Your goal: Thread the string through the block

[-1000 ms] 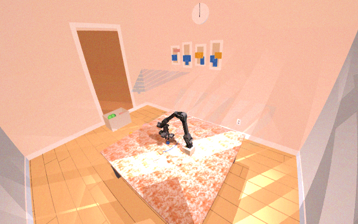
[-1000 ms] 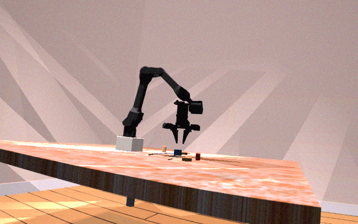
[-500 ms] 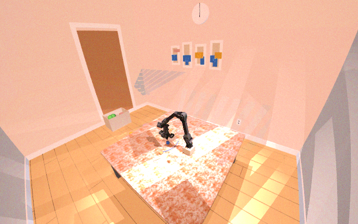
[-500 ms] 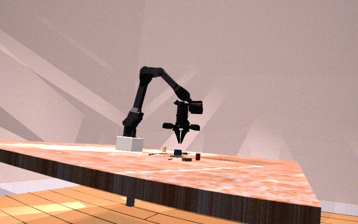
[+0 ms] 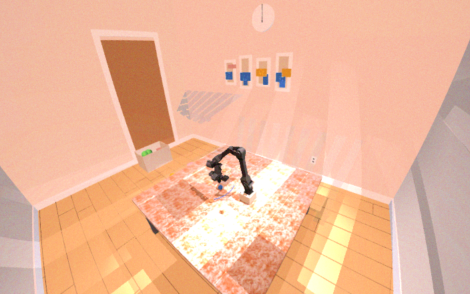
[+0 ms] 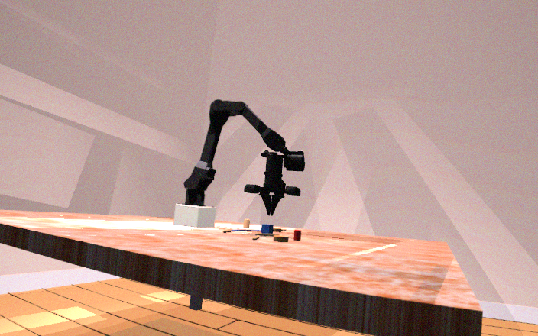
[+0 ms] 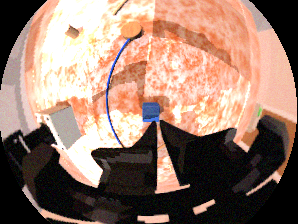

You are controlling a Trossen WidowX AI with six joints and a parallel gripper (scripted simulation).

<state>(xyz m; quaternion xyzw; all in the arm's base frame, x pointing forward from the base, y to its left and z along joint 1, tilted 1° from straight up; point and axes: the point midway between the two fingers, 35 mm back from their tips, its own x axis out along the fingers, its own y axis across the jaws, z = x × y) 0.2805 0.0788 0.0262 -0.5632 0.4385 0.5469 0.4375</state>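
The thin wooden stick lies 130 mm to the right of my gripper tip, 70 mm behind it and 60 mm below it. From my gripper tip the other things lie so: flat round wooden button: 210 mm to the right, 170 mm ahead, 50 mm below; red cylinder: 170 mm ahead, 110 mm to the right, 50 mm below; round button: 160 mm to the left, 60 mm behind, 50 mm below.
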